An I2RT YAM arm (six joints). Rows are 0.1 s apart.
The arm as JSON. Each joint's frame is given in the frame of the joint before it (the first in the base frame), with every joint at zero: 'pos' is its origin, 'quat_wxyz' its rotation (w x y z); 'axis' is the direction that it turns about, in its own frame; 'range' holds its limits. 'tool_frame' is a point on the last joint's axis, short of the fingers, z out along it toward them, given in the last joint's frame.
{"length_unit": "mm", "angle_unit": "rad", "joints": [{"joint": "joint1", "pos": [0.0, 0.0, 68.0], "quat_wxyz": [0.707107, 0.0, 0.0, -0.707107], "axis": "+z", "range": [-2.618, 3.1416]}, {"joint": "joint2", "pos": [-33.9, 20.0, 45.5], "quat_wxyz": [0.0, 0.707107, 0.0, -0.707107], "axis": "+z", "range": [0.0, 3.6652]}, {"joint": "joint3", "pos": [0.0, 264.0, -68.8], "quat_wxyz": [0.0, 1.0, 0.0, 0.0], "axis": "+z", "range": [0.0, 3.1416]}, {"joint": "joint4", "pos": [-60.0, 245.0, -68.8], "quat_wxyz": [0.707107, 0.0, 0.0, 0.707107], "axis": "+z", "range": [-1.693, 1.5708]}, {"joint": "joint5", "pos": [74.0, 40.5, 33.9], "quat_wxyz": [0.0, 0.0, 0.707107, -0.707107], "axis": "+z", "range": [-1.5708, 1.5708]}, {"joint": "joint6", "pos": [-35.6, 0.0, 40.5], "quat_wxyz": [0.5, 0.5, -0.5, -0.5], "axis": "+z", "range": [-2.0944, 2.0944]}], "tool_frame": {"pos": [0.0, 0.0, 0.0], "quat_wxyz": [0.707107, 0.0, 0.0, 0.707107]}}
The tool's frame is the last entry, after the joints.
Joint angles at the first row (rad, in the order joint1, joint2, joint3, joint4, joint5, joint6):
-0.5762 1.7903 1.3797 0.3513 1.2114 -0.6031
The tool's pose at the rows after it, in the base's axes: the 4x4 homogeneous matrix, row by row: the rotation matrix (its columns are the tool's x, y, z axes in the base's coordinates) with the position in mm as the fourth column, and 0 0 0 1 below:
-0.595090, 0.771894, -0.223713, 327.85; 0.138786, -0.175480, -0.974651, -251.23; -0.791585, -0.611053, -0.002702, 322.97; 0, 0, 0, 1
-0.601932, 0.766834, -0.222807, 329.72; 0.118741, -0.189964, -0.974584, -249.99; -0.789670, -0.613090, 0.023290, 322.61; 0, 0, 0, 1
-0.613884, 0.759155, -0.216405, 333.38; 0.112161, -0.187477, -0.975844, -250.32; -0.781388, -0.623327, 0.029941, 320.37; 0, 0, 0, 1
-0.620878, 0.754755, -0.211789, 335.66; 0.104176, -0.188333, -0.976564, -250.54; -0.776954, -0.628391, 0.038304, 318.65; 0, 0, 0, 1
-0.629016, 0.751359, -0.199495, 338.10; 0.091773, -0.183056, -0.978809, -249.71; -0.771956, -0.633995, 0.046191, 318.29; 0, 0, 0, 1
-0.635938, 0.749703, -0.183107, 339.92; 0.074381, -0.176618, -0.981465, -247.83; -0.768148, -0.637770, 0.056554, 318.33; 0, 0, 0, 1
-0.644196, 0.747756, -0.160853, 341.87; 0.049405, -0.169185, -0.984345, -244.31; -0.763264, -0.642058, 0.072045, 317.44; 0, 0, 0, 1
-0.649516, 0.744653, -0.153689, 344.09; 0.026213, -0.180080, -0.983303, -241.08; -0.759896, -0.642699, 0.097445, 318.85; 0, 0, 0, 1
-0.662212, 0.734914, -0.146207, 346.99; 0.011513, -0.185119, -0.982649, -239.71; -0.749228, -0.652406, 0.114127, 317.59; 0, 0, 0, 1
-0.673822, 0.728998, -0.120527, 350.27; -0.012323, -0.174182, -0.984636, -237.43; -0.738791, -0.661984, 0.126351, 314.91; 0, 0, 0, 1
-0.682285, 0.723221, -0.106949, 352.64; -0.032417, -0.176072, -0.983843, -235.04; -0.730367, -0.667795, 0.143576, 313.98; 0, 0, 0, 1
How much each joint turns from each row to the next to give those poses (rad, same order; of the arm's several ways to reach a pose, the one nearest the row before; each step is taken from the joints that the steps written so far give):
0.0035 0.0014 -0.0174 0.0701 0.0123 -0.0468
0.0051 0.0092 -0.0168 0.1032 0.0035 -0.0754
0.0040 0.0149 0.0029 0.0311 -0.0031 -0.0311
0.0023 0.0109 -0.0016 0.0362 -0.0030 -0.0290
0.0046 0.0071 0.0004 0.0267 -0.0089 -0.0259
0.0057 0.0030 -0.0048 0.0326 -0.0121 -0.0279
0.0091 0.0024 -0.0136 0.0515 -0.0157 -0.0387
0.0092 0.0087 -0.0065 0.0825 -0.0031 -0.0650
0.0062 0.0142 -0.0015 0.0572 -0.0054 -0.0527
0.0078 0.0095 -0.0054 0.0321 -0.0207 -0.0278
0.0073 0.0097 -0.0040 0.0497 -0.0111 -0.0421

